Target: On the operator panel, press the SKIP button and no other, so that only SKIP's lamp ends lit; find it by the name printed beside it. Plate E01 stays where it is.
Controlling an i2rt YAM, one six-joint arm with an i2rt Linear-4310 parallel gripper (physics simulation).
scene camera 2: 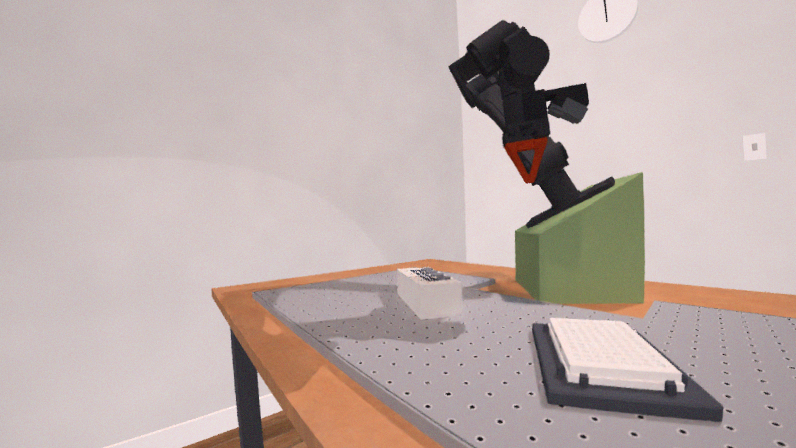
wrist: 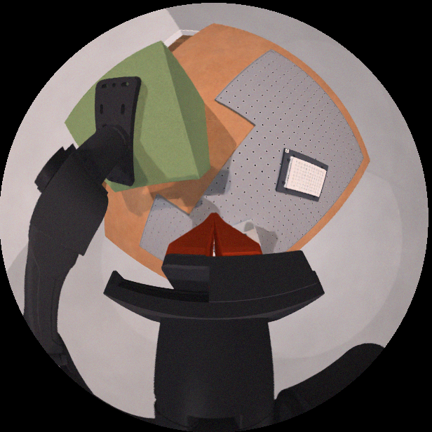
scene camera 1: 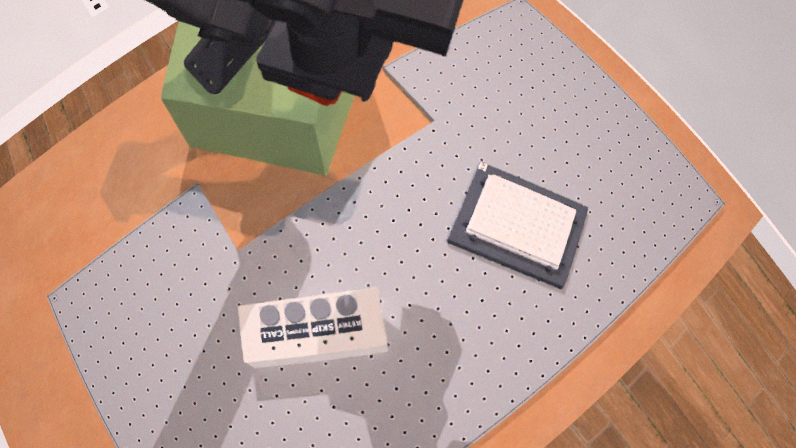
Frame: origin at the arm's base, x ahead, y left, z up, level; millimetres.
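Seen in the pictures: gripper, fingertip midpoint: [scene camera 2: 529, 183] [scene camera 1: 327, 100]; arm's base, link origin: [scene camera 2: 569, 205] [scene camera 1: 251, 20].
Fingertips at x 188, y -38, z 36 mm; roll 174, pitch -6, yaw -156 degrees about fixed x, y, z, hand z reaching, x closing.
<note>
Offsets run from my fingertips to a thing's top centre. "spot": to the spot under its first point. Level surfaces: height alone.
The white operator panel @[dx +106, dy -159, dz -158 mm] [scene camera 1: 311, 353] [scene camera 2: 431, 300] [wrist: 246, 224] stands on the pegboard; my fingers partly hide it in the wrist view. In scene camera 1 its labels appear upside down. The SKIP button @[dx +101, dy -136, dz -158 mm] [scene camera 1: 320, 308] is a grey disc between RETRY @[dx +120, dy -113, dz -158 mm] [scene camera 1: 346, 304] and the button with small, blurred print @[spot: dx +84, dy -160, dz -158 mm] [scene camera 1: 295, 312]; CALL @[dx +64, dy -184, dz -158 mm] [scene camera 1: 269, 315] is at the left end. The small lamps by the labels all look dark. The white plate @[dx +201, dy +120, dz -187 mm] [scene camera 1: 521, 219] [scene camera 2: 612, 350] [wrist: 306, 176] sits in a dark holder. My gripper [scene camera 2: 529, 180] [wrist: 213, 217] is shut, empty, and high above the table, apart from the panel.
The green sloped block [scene camera 1: 250, 133] [scene camera 2: 590, 261] [wrist: 185, 110] carries the arm's base. The dark holder @[dx +201, dy +120, dz -192 mm] [scene camera 1: 576, 233] [scene camera 2: 629, 409] [wrist: 281, 182] borders the plate. The pegboard @[dz -213 mm] [scene camera 1: 412, 261] [scene camera 2: 356, 356] [wrist: 250, 180] has a cut-out near the block. Arm shadows fall around the panel.
</note>
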